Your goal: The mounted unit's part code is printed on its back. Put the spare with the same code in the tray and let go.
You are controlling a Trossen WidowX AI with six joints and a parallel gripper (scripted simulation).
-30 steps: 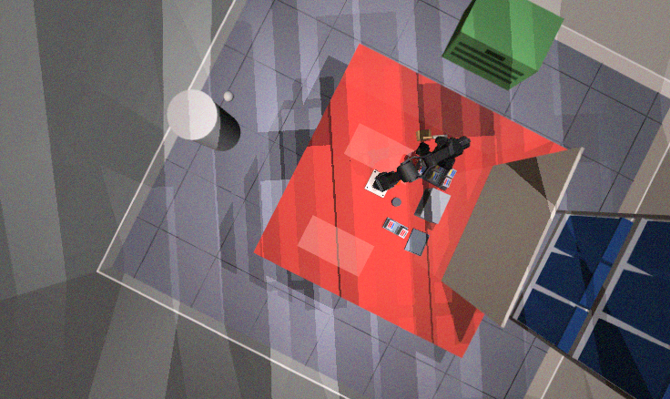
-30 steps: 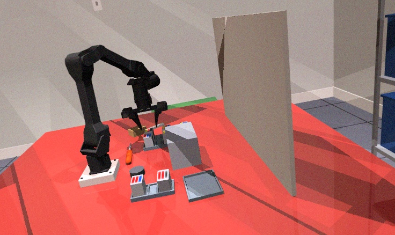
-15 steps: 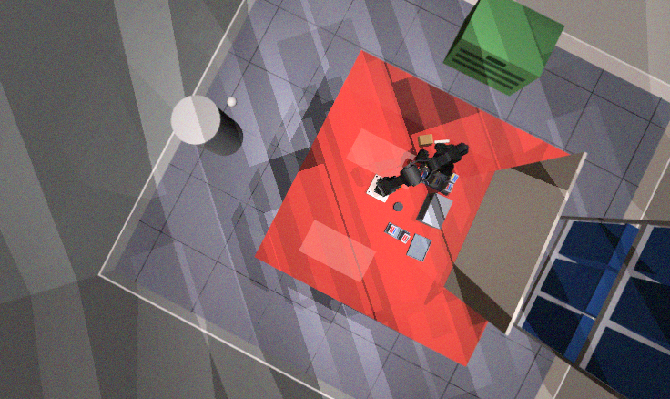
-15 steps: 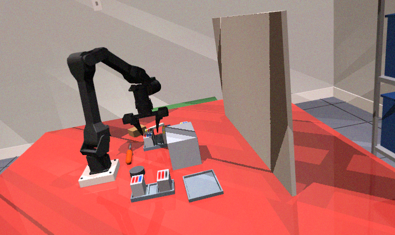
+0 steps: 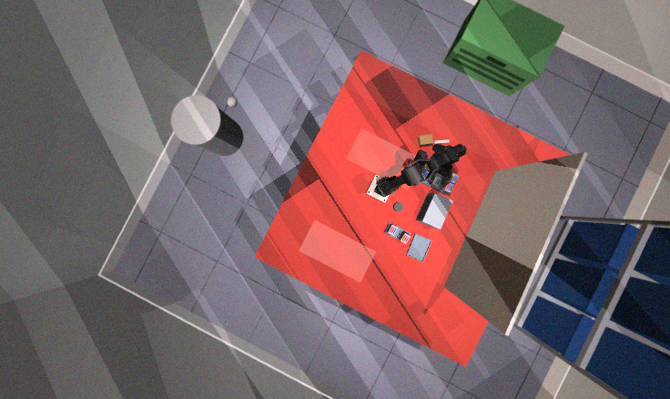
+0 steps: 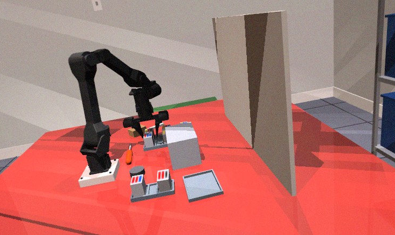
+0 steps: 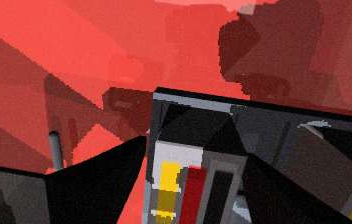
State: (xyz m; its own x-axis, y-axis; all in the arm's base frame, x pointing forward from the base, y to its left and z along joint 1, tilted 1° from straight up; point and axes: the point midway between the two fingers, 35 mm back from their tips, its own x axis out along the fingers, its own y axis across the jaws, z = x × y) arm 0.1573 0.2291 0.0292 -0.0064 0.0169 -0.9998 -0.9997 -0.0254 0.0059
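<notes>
My gripper tip is now 14 cm short of the mounted unit, 19 cm to the left of it and 3 cm below it. Also, from my gripper tip: tall beige panel: 38 cm ahead, 19 cm to the right, 21 cm above; then holder: 3 cm ahead, 40 cm to the right, 1 cm below; then tan block: 7 cm behind, 12 cm to the left.
</notes>
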